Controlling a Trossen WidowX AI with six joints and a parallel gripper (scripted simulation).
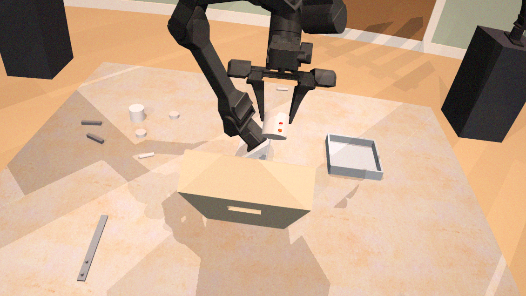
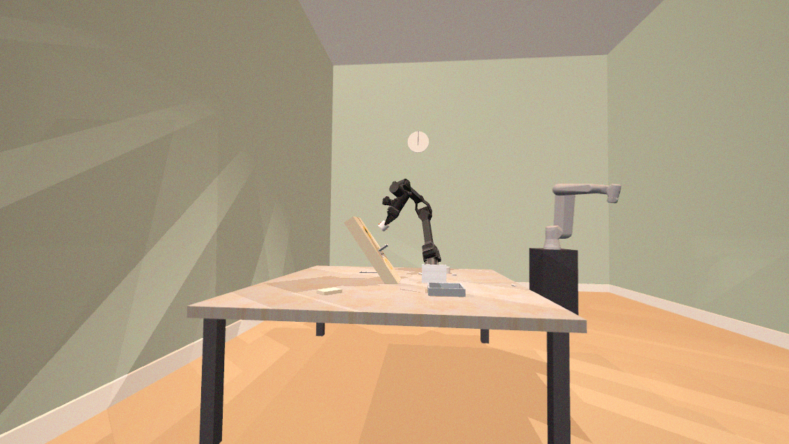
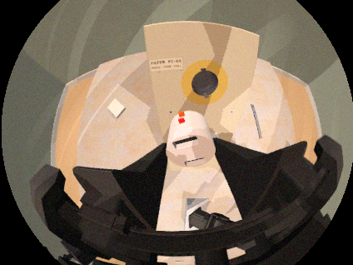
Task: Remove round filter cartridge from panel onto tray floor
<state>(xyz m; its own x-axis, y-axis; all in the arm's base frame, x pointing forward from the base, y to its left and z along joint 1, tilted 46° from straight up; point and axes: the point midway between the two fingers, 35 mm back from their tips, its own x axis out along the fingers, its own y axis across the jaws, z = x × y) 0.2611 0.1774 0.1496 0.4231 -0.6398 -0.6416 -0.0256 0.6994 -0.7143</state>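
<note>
Right now the grey tray is 290 mm below my gripper tip, 280 mm behind it and 260 mm to the left of it. Round my gripper tip: tan service panel: 120 mm below, 70 mm ahead, 40 mm to the right; then round filter cartridge: right at my gripper tip.
</note>
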